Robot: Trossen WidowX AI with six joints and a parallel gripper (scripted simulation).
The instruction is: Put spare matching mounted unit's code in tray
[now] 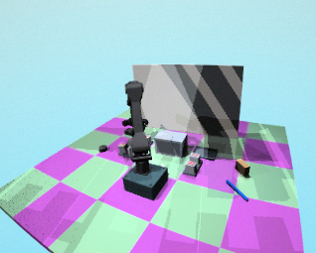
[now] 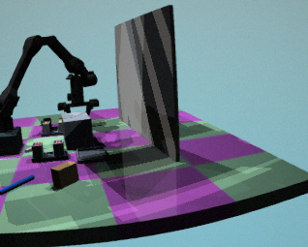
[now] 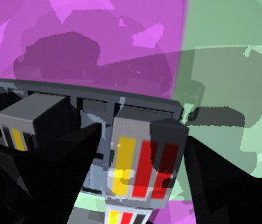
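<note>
Right now my gripper tip is 30 mm below the spare. Round my gripper tip: wall panel: 240 mm to the right, 210 mm above, 200 mm ahead; then black disc: 170 mm to the left, 150 mm behind, 10 mm below; then grey mounted unit: 230 mm to the right, 50 mm behind, 30 mm above.
</note>
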